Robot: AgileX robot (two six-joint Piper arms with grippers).
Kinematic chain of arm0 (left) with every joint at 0, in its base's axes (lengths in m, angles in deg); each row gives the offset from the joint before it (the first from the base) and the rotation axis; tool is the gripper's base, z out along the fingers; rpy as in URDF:
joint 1: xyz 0 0 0.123 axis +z
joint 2: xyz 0 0 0 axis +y
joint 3: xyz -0.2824 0 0.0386 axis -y
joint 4: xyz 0.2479 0 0.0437 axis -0.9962 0 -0.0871
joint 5: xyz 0 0 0 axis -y
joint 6: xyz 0.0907 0 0.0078 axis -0.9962 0 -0.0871
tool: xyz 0 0 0 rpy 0 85 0
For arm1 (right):
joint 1: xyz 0 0 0.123 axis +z
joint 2: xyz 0 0 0 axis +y
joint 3: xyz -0.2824 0 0.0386 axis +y
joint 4: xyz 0.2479 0 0.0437 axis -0.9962 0 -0.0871
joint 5: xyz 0 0 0 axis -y
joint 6: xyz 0.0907 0 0.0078 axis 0.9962 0 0.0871
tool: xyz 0 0 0 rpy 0 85 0
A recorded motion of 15 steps. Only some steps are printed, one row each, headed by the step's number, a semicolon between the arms.
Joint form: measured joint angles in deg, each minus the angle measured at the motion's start. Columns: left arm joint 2, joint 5, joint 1, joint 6, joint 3, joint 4; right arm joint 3, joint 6, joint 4, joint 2, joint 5, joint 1.
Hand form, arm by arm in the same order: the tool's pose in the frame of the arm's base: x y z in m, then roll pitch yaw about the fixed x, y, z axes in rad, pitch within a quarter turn. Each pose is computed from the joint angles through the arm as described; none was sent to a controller.
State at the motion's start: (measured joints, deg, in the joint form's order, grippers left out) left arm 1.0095 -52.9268 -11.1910 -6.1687 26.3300 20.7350; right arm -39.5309 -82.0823 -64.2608 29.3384 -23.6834 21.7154
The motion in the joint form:
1: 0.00 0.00 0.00 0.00 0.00 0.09; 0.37 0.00 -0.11 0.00 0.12 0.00
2: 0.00 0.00 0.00 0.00 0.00 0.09; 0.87 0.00 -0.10 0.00 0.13 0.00
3: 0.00 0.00 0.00 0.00 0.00 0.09; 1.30 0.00 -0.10 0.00 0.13 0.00
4: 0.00 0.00 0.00 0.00 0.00 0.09; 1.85 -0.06 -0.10 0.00 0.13 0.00
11: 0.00 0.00 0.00 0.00 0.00 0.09; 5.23 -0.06 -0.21 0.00 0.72 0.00
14: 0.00 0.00 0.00 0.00 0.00 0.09; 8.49 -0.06 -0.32 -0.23 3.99 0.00
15: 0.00 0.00 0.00 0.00 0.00 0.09; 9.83 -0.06 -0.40 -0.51 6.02 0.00
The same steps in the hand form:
1: 0.0002 -0.0264 0.2811 -2.5884 1.1605 -3.0506; 0.0753 0.0654 0.3864 -1.3863 1.1949 -0.6503
2: 0.0002 -0.0264 0.2811 -2.5884 1.1605 -3.0506; 0.0761 0.0657 0.3836 -1.4069 1.1992 -0.6697
3: 0.0002 -0.0264 0.2811 -2.5884 1.1605 -3.0506; 0.0767 0.0660 0.3812 -1.4250 1.2029 -0.6865
4: 0.0002 -0.0264 0.2811 -2.5884 1.1605 -3.0506; 0.0774 0.0663 0.3781 -1.4490 1.2064 -0.7090
11: 0.0002 -0.0264 0.2811 -2.5884 1.1605 -3.0506; 0.0820 0.0673 0.3594 -1.5898 1.2318 -0.8499
14: 0.0002 -0.0264 0.2811 -2.5884 1.1605 -3.0506; 0.0872 0.0647 0.3433 -1.6656 1.2487 -0.9723
15: 0.0002 -0.0264 0.2811 -2.5884 1.1605 -3.0506; 0.0891 0.0625 0.3375 -1.6728 1.2542 -1.0108

